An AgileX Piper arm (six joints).
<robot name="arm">
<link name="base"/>
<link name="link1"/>
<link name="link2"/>
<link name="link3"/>
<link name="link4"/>
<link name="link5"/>
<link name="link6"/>
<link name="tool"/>
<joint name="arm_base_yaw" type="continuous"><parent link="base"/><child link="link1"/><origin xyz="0 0 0.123" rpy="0 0 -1.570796"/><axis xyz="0 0 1"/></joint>
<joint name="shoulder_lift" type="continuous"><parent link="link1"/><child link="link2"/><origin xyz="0 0 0" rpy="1.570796 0 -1.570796"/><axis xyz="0 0 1"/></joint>
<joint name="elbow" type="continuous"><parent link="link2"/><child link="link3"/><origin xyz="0.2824 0.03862 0" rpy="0 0 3.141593"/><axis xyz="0 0 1"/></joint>
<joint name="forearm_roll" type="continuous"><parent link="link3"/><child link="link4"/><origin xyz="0.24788 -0.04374 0" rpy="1.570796 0 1.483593"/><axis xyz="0 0 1"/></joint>
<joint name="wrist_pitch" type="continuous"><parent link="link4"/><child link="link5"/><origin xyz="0 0 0" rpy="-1.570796 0 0"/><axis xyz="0 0 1"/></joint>
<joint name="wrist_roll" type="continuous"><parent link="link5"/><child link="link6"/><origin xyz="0 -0.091 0" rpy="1.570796 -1.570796 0"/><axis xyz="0 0 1"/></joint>
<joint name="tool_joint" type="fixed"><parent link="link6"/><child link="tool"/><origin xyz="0 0 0" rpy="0 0 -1.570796"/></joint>
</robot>
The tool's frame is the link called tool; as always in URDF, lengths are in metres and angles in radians. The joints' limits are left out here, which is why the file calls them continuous.
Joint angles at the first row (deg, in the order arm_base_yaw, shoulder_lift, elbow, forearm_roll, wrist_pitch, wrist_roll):
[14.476, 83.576, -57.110, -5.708, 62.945, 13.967]
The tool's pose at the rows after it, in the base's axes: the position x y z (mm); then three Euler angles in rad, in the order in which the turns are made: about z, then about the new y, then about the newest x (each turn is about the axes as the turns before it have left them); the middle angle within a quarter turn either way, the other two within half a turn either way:
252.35, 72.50, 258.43, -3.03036, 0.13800, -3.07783
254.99, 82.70, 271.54, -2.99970, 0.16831, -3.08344
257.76, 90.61, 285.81, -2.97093, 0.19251, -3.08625
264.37, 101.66, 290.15, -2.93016, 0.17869, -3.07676
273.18, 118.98, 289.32, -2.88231, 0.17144, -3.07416
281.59, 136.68, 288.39, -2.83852, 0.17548, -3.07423
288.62, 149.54, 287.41, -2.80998, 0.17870, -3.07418
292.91, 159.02, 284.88, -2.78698, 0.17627, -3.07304
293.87, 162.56, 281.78, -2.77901, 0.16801, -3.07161
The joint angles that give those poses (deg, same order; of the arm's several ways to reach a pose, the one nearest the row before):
[17.810, 83.575, -59.879, -5.708, 64.380, 13.848]
[19.731, 83.576, -62.843, -5.708, 65.584, 13.849]
[21.120, 83.720, -66.193, -5.708, 67.367, 13.380]
[22.812, 85.871, -69.492, -5.925, 69.337, 12.673]
[25.231, 88.958, -72.730, -5.925, 69.892, 12.314]
[27.506, 91.911, -75.937, -5.925, 69.893, 12.075]
[28.945, 94.289, -78.591, -5.925, 69.968, 11.868]
[30.015, 96.040, -80.216, -5.925, 69.968, 11.627]
[30.456, 96.769, -80.466, -5.925, 69.969, 11.625]

